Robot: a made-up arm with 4 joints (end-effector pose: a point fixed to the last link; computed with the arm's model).
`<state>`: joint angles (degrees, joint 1 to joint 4).
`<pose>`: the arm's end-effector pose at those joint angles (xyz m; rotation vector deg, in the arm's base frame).
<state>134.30 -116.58 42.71 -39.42</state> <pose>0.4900 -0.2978 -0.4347 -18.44 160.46 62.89</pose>
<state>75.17 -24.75 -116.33 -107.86</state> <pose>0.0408 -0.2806 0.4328 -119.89 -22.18 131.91</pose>
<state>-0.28 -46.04 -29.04 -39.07</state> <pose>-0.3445 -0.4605 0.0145 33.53 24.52 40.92</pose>
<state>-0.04 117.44 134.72 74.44</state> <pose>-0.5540 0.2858 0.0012 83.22 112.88 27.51</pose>
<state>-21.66 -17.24 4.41 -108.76</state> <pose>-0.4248 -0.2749 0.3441 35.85 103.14 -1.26</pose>
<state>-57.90 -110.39 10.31 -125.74</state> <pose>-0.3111 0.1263 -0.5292 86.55 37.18 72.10</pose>
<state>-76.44 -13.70 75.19 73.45</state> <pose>-0.3410 0.4912 0.1054 -77.12 -23.54 -135.41</pose>
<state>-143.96 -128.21 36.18 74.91</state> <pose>0.4801 0.1178 -0.3904 -22.07 81.97 95.11</pose>
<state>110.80 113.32 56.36 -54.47</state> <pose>-0.3642 -0.7374 0.0746 -24.22 -62.89 22.10</pose>
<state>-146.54 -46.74 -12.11 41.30</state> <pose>0.1384 0.4719 -0.1269 -36.89 -78.70 -131.33</pose>
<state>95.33 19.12 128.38 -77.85</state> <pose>-0.1151 -0.5626 0.4770 27.25 57.58 -21.79</pose>
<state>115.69 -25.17 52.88 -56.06</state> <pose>0.5515 -0.3482 0.2857 -28.81 76.37 60.16</pose>
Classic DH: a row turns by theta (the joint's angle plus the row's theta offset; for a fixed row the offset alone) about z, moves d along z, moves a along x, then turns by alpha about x. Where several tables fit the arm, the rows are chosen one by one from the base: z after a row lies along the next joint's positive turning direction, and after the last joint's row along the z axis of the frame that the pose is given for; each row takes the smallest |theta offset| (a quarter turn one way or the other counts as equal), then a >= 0, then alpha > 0; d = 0 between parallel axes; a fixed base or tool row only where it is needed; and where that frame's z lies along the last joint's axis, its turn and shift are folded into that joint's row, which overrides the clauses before.
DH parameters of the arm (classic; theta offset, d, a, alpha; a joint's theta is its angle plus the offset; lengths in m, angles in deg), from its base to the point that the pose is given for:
joint 1: 90 0.0044 0.0941 -90
joint 2: 0 0.3851 -0.185 -90
joint 3: 90 -0.3237 0.0732 -90
joint 4: 0 0.1903 -0.1536 -90
tool (fixed): 0 -0.0168 0 0

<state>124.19 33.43 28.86 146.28</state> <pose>0.2845 -0.1607 0.4647 -112.74 119.64 -46.16</pose>
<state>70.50 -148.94 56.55 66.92</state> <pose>-0.4328 -0.4071 -0.3080 48.08 73.21 -26.79</pose>
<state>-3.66 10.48 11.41 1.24</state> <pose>-0.5129 -0.1681 0.3676 -10.65 -1.94 -14.91</pose>
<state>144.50 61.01 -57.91 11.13</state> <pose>0.1170 -0.2895 0.4442 45.76 52.88 -140.43</pose>
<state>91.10 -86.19 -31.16 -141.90</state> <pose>0.3559 -0.1226 -0.2191 65.60 -70.93 -122.54</pose>
